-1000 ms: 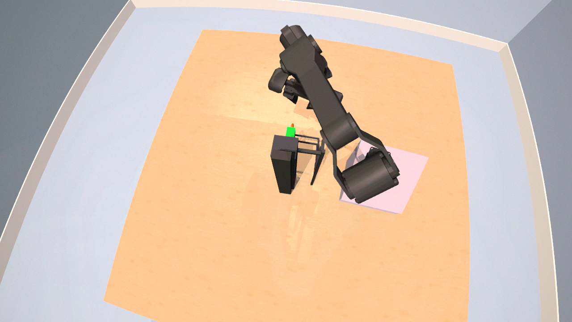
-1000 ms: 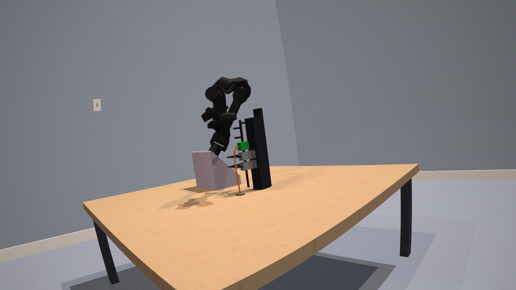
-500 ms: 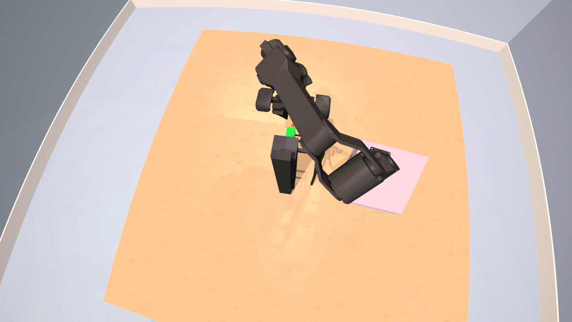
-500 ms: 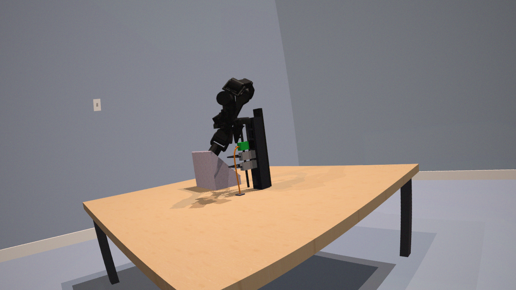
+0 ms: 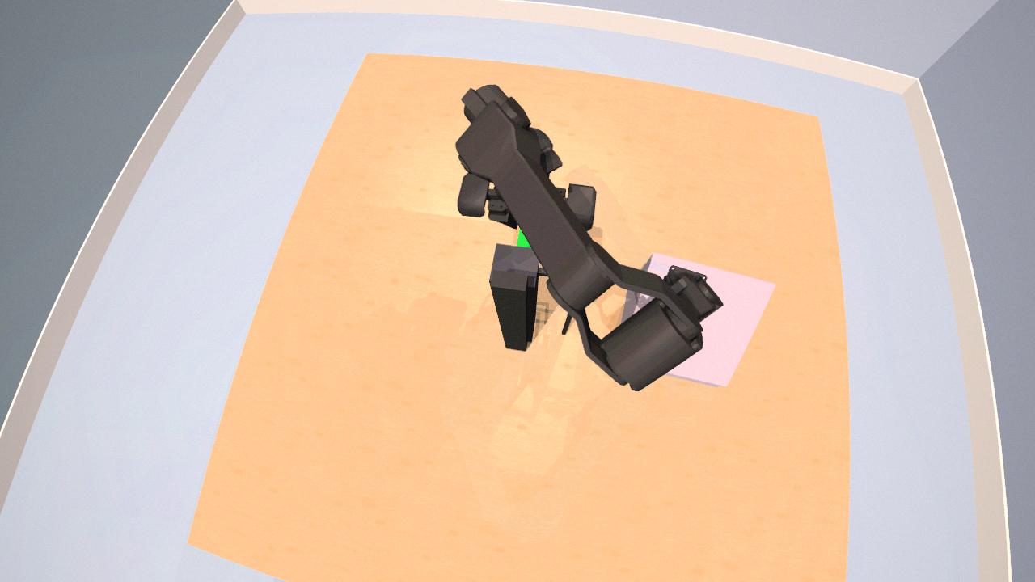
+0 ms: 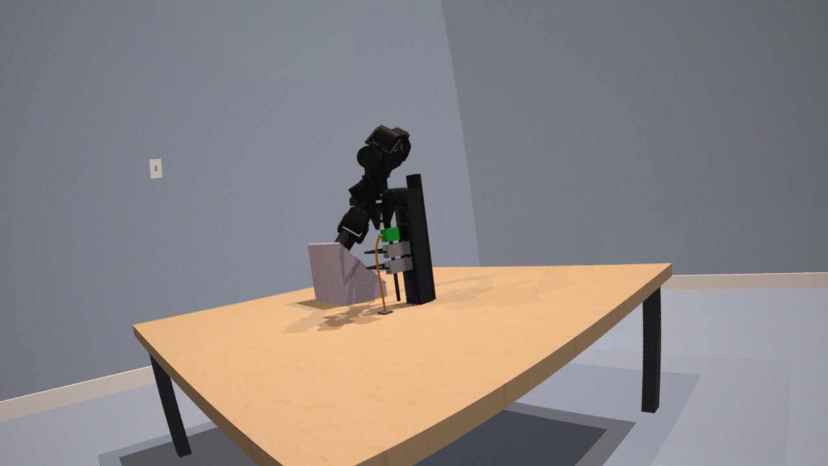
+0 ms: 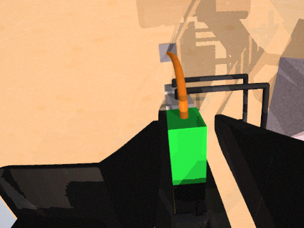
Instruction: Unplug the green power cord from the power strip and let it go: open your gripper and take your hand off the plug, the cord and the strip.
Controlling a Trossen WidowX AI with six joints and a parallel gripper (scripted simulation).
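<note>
Right now the green plug is 10 mm behind my gripper tip, 40 mm to the left of it and 10 mm below it. The rest, counted from my gripper tip: black power strip (20 mm behind, 110 mm to the left, 60 mm below).
</note>
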